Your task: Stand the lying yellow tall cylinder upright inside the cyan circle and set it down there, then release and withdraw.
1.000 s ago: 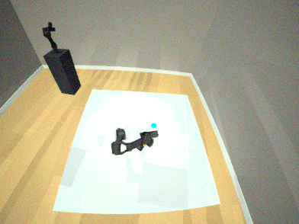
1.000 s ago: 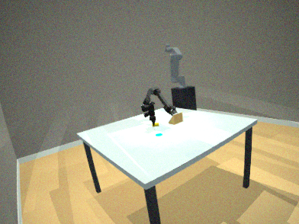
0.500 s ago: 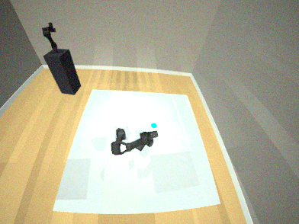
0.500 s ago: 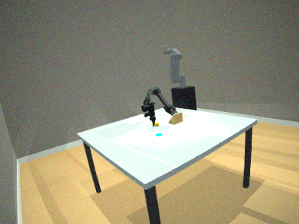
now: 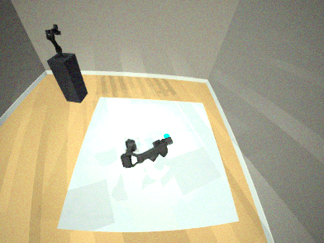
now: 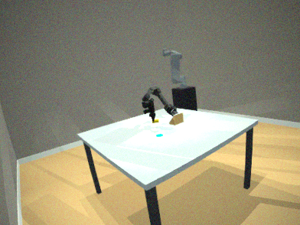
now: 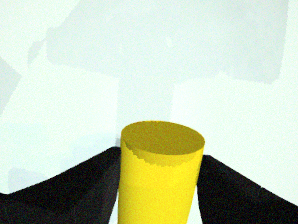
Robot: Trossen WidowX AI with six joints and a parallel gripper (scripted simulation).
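My gripper tip is 80 mm short of the cyan circle, 240 mm to the right of it and 60 mm above it. The rest, counted from my gripper tip: yellow tall cylinder 20 mm behind, 10 mm to the left.
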